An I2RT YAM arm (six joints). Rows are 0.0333 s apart.
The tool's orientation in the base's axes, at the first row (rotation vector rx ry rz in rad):
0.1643, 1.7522, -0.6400
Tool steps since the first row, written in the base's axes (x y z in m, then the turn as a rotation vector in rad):
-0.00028, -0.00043, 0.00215, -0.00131, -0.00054, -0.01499
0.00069, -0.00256, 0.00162, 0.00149, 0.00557, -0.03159
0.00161, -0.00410, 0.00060, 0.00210, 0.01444, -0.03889
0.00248, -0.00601, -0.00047, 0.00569, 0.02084, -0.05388
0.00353, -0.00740, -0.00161, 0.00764, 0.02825, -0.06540
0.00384, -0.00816, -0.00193, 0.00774, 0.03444, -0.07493
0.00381, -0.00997, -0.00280, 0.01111, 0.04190, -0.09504
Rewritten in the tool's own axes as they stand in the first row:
-0.00183, -0.00119, -0.00034, 0.01447, 0.00394, 0.00133
-0.00115, -0.00238, 0.00163, 0.02780, 0.01577, 0.00310
-0.00012, -0.00294, 0.00333, 0.03248, 0.02589, 0.00026
0.00105, -0.00381, 0.00518, 0.04402, 0.03778, 0.00232
0.00211, -0.00414, 0.00694, 0.05257, 0.04865, 0.00198
0.00249, -0.00454, 0.00763, 0.06006, 0.05704, 0.00036
0.00371, -0.00578, 0.00863, 0.07620, 0.07141, 0.00245

